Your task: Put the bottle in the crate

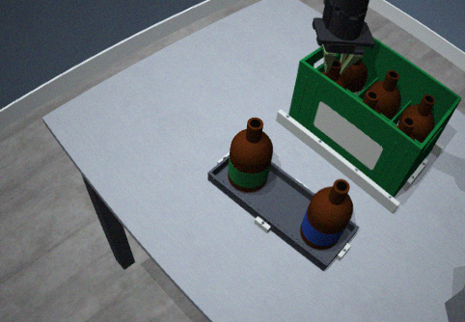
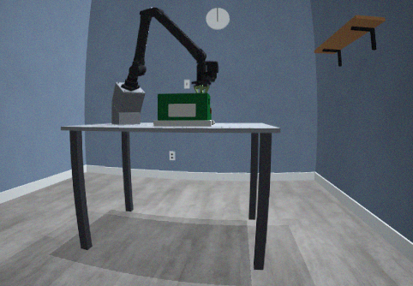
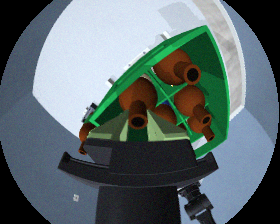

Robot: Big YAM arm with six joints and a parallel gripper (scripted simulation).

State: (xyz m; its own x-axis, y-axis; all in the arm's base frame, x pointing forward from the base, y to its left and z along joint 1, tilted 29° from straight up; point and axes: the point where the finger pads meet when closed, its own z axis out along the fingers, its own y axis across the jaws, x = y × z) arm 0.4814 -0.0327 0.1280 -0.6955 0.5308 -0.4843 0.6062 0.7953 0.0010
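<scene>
My gripper is now 6 cm above the brown bottle. Round my hand: grey tray 8 cm behind, 20 cm to the left, 15 cm below; crate 9 cm behind, 4 cm to the right, 8 cm below.
</scene>
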